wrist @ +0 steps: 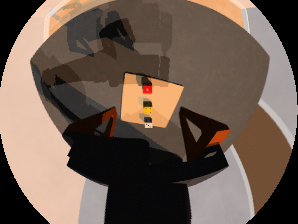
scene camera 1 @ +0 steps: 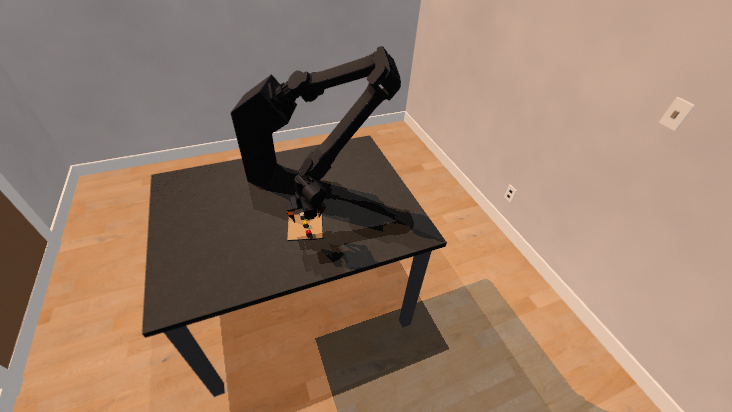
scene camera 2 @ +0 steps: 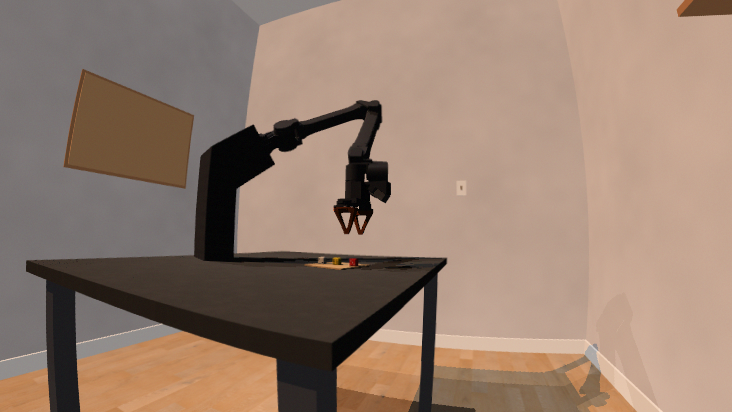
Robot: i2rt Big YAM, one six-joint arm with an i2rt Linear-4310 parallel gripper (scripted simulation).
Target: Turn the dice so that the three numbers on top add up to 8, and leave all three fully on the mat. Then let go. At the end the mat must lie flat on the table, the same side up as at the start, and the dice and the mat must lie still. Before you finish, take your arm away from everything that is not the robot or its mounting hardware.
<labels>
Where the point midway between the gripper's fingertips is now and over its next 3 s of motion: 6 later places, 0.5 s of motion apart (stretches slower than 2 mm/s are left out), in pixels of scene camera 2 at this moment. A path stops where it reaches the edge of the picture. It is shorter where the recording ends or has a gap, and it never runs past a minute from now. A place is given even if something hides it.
My gripper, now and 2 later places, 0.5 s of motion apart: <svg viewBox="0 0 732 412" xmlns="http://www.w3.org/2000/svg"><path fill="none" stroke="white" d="M353 234L355 226L355 204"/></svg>
</labels>
